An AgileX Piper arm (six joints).
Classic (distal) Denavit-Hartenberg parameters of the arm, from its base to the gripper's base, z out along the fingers. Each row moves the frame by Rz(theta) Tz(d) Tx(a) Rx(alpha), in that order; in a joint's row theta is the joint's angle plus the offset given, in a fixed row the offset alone. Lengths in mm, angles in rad.
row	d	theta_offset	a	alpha
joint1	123	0	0	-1.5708
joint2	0	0.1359	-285.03	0
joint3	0	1.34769	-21.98	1.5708
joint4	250.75	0	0	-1.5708
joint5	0	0	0	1.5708
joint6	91	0	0	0
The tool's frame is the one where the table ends.
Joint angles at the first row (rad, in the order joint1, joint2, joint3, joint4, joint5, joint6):
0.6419, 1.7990, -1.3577, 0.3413, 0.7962, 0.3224
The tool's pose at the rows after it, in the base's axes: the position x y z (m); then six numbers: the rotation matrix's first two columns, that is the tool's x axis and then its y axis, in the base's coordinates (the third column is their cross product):
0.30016, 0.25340, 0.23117, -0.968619, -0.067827, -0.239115, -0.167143, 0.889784, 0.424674
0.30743, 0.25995, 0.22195, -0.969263, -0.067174, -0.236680, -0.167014, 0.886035, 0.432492
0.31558, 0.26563, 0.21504, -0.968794, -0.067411, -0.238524, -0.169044, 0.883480, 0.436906
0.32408, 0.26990, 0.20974, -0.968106, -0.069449, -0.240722, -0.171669, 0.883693, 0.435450
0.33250, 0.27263, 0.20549, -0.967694, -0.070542, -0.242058, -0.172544, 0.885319, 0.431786
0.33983, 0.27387, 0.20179, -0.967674, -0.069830, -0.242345, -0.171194, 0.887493, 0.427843
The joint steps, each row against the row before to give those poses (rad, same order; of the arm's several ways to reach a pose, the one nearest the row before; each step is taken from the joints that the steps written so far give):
0.0011, 0.0454, -0.0144, 0.0259, -0.0224, -0.0158
0.0004, 0.0425, -0.0239, 0.0195, -0.0180, -0.0167
-0.0018, 0.0404, -0.0323, 0.0111, -0.0099, -0.0129
-0.0040, 0.0375, -0.0374, 0.0005, 0.0005, -0.0068
-0.0064, 0.0337, -0.0372, -0.0039, 0.0059, -0.0034
-0.0074, 0.0274, -0.0305, -0.0043, 0.0061, -0.0020

